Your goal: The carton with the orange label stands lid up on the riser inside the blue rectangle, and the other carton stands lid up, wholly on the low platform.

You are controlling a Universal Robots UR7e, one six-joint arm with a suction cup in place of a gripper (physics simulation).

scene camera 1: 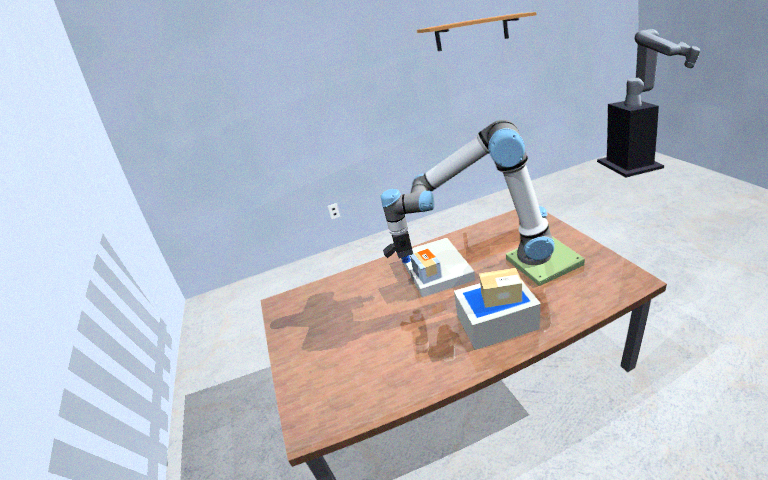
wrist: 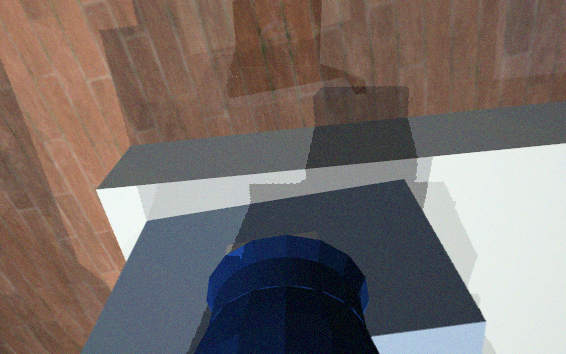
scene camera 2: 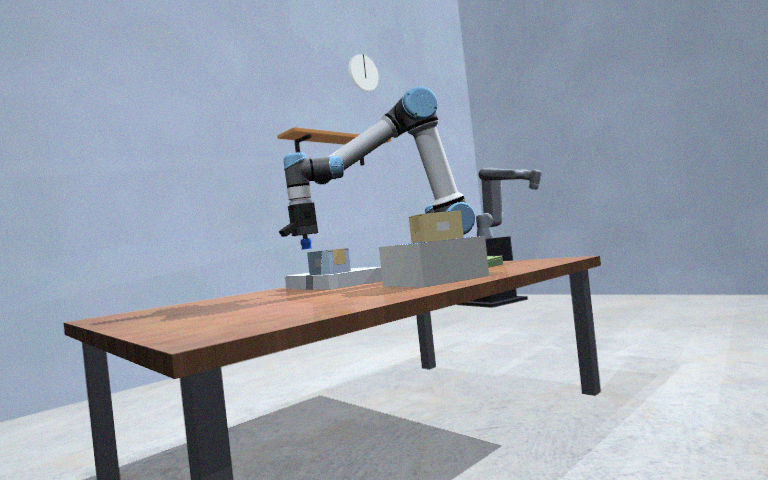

Labels:
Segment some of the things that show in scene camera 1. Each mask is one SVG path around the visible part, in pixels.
A grey riser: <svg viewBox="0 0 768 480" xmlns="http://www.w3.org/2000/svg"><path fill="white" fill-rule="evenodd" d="M522 280L522 302L485 308L480 284L454 291L457 317L475 350L540 329L541 303Z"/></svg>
A low white platform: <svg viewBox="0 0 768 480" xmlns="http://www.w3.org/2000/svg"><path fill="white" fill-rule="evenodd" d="M447 238L412 248L413 253L429 249L440 261L442 278L423 284L414 273L411 261L403 263L422 297L475 281L474 270Z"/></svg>

